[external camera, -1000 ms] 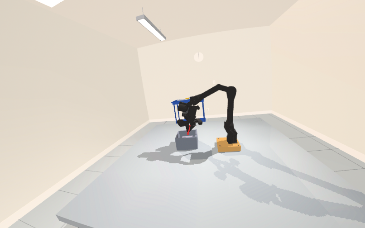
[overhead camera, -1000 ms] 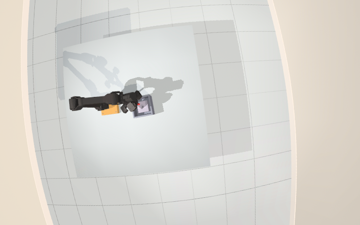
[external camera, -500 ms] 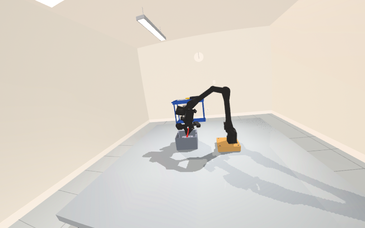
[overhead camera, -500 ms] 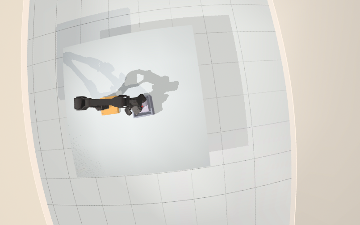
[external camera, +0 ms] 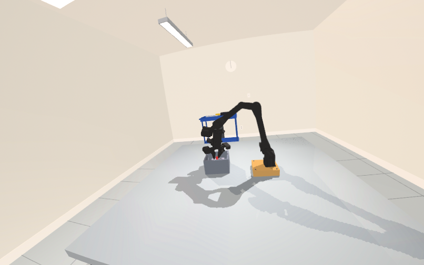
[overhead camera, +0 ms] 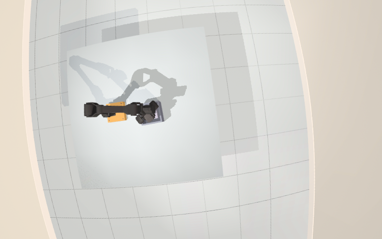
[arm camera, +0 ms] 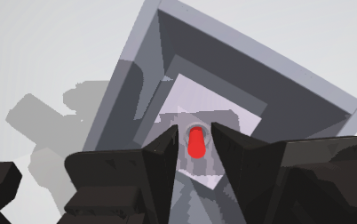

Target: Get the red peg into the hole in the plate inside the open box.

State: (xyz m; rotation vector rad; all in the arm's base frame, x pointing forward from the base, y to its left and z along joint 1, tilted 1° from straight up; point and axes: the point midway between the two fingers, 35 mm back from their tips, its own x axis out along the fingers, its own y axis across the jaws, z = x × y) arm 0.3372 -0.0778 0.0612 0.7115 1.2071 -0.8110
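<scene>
My gripper tip is now 2 cm above the red peg, 1 cm to the right of it and 1 cm past it. Round my gripper tip: grey box 4 cm below, 1 cm to the left, 1 cm behind.
</scene>
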